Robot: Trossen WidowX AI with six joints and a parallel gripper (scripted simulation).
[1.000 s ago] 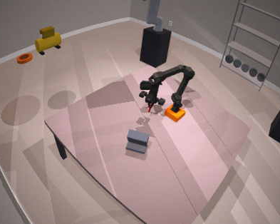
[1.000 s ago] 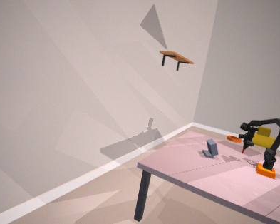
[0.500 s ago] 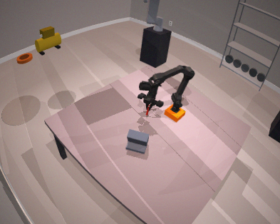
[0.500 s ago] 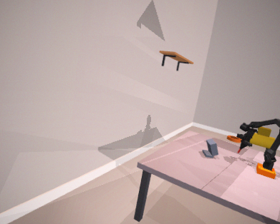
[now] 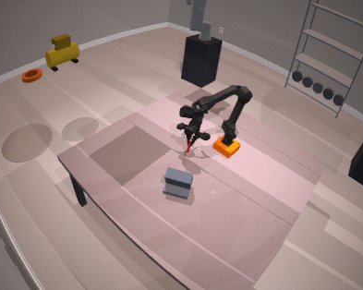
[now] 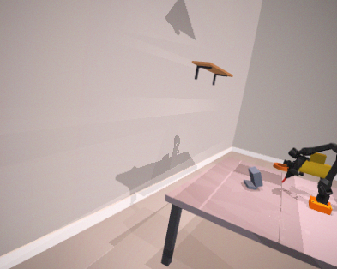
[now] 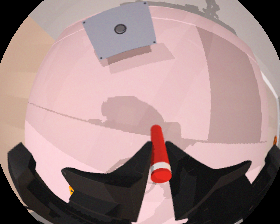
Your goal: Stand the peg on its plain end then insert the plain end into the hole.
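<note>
My gripper tip is now 210 mm short of the grey sloped panel, 100 mm to the right of it and 20 mm above it. From my gripper tip the other things lie so: red peg (10 mm behind, 10 mm above).
</note>
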